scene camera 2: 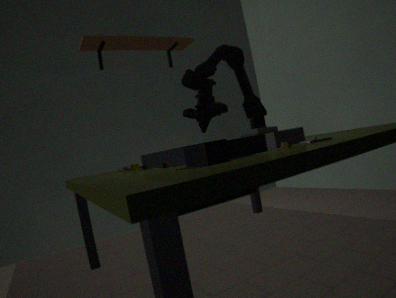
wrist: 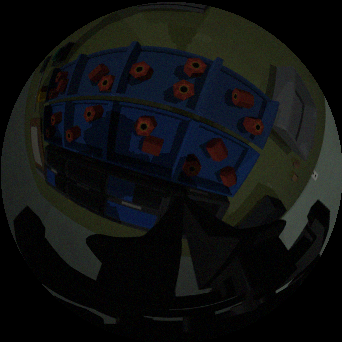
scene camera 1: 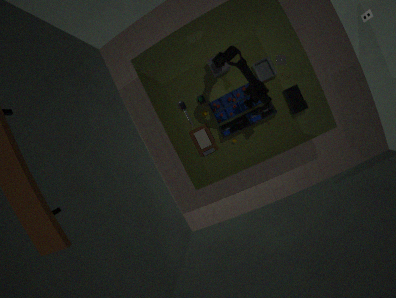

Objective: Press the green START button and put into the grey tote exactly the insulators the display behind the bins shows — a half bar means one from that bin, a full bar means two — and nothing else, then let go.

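Pixels of known places: gripper, fingertip midpoint: (scene camera 2: 203,132) (wrist: 181,200) (scene camera 1: 255,101); arm's base at its link origin: (scene camera 2: 259,129) (scene camera 1: 219,62).
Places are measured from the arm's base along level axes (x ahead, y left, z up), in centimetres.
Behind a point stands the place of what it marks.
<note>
My gripper (scene camera 1: 257,95) {x 35.5, y 17.1, z 1.5 cm} (scene camera 2: 203,131) {x 35.5, y 17.1, z 1.5 cm} (wrist: 181,200) {x 35.5, y 17.1, z 1.5 cm} is shut and empty, pointing down above the bins' display side. Blue bins (scene camera 1: 214,104) (wrist: 167,112) {x 30.7, y 12.7, z -6.8 cm} stand in two rows with red insulators. The nearest right bin in the wrist view holds three insulators, one (wrist: 216,150) {x 31.8, y 20.4, z -5.5 cm} lying on its side and one (wrist: 191,165) {x 35.3, y 18.7, z -5.4 cm} in shadow near my fingertips. The bin left of it holds two, one (wrist: 145,126) {x 33.3, y 11.1, z -5.4 cm} showing its dark hole. The grey tote (scene camera 1: 264,70) {x 14.1, y 32.2, z -7.8 cm} (wrist: 292,107) {x 17.8, y 26.4, z -2.9 cm} is at the right; no insulator shows inside. The display (scene camera 1: 247,122) (wrist: 87,185) has blue bars, partly hidden. A dark green button (scene camera 1: 201,99) {x 21.6, y -21.5, z -4.4 cm} (wrist: 62,51) is at the left.
A dark box (scene camera 1: 295,100) {x 43.2, y 47.4, z -3.2 cm} (wrist: 262,215) {x 37.4, y 42.6, z -4.4 cm} stands right of the bins. A brown-framed white board (scene camera 1: 202,138) {x 51.7, y -30.4, z -7.2 cm} (wrist: 36,145) {x 51.1, y -27.4, z -7.3 cm} lies to the left, near a long thin tool (scene camera 1: 184,109) {x 24.4, y -37.8, z -7.9 cm}. A small yellow object (scene camera 1: 234,141) {x 61.1, y -5.9, z -5.7 cm} lies beyond the display. The green table (scene camera 1: 165,85) {x -0.2, y -47.5, z -8.4 cm} (scene camera 2: 110,187) {x 74.0, y 59.6, z -8.4 cm} carries everything.
</note>
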